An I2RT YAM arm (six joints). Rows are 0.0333 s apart.
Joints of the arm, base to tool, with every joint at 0 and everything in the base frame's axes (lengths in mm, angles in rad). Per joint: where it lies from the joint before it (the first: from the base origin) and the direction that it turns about. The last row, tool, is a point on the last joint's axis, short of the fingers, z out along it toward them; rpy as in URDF.
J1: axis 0 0 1 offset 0 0 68
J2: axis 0 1 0 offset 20 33.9 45.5
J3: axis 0 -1 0 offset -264 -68.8 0
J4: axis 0 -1 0 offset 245 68.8 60
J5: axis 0 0 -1 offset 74 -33.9 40.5
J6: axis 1 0 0 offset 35.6 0 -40.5
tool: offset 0 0 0 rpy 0 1.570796 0
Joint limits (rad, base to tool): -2.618..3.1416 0..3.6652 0..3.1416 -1.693..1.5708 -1.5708..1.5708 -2.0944..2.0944
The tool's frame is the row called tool.
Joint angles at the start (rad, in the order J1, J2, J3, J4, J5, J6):
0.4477, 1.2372, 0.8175, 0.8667, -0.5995, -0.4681
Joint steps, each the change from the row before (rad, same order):
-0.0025, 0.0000, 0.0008, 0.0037, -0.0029, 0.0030
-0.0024, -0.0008, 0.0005, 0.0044, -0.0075, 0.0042
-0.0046, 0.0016, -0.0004, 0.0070, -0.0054, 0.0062
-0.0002, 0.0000, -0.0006, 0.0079, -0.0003, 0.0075
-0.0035, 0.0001, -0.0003, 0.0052, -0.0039, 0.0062
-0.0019, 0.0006, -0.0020, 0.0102, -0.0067, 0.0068
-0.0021, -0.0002, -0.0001, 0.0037, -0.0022, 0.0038
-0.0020, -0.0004, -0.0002, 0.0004, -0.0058, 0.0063
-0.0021, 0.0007, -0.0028, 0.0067, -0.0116, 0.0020
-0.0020, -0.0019, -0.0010, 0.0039, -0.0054, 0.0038
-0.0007, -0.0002, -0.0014, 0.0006, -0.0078, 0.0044
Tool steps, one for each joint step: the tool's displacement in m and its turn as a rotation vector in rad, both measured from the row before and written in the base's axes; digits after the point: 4 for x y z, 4 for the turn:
0.0001, -0.0006, 0.0006, 0.0021, -0.0021, 0.0012
-0.0003, -0.0006, 0.0007, 0.0012, -0.0031, 0.0059
0.0005, -0.0010, 0.0001, 0.0026, -0.0004, 0.0025
-0.0003, -0.0002, 0.0005, 0.0061, -0.0004, 0.0028
0.0002, -0.0009, 0.0003, 0.0030, 0.0001, 0.0023
-0.0002, -0.0005, 0.0000, 0.0032, -0.0025, 0.0066
0.0000, -0.0006, 0.0003, 0.0022, -0.0007, 0.0013
0.0000, -0.0004, 0.0000, 0.0003, 0.0036, 0.0055
-0.0002, -0.0003, -0.0006, -0.0028, -0.0035, 0.0089
-0.0005, -0.0007, 0.0004, 0.0011, -0.0022, 0.0042
-0.0002, -0.0001, -0.0004, -0.0019, 0.0027, 0.0078

